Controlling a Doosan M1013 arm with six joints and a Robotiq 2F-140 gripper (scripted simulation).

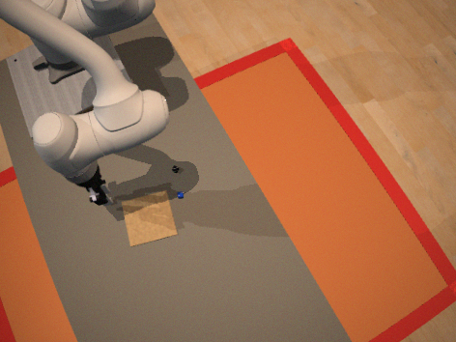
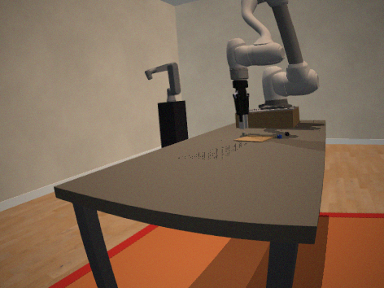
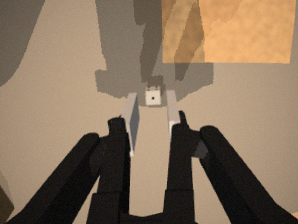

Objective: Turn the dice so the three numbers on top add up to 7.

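The white die lies 6 cm below my hand. Also, from my hand: black die (2 cm behind, 22 cm to the left, 6 cm below); then tan mat (9 cm ahead, 9 cm to the left, 6 cm below); then blue die (6 cm ahead, 21 cm to the left, 6 cm below).
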